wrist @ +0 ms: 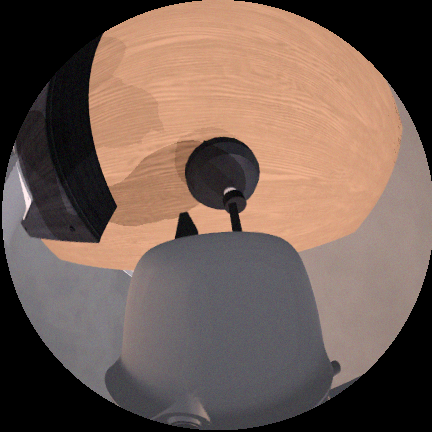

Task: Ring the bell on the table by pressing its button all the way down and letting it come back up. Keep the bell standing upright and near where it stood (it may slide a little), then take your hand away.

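The bell is a dark dome and stands upright on the wooden table, near the middle of the wrist view. Its button is a dark cap over a short pale stem that shows, at the lower right of the dome in the view. My gripper is open, with its two black fingers apart and nothing held between them. The right finger's tip overlaps the lower edge of the button in the view; whether they touch cannot be told. The left finger is beside the bell in the view, over the wood. The grey gripper body hides what lies below.
A large black and dark brown object fills the left side of the view. Shadows lie on the table left of the bell. The table's edge curves along the right, with a grey-brown floor beyond it.
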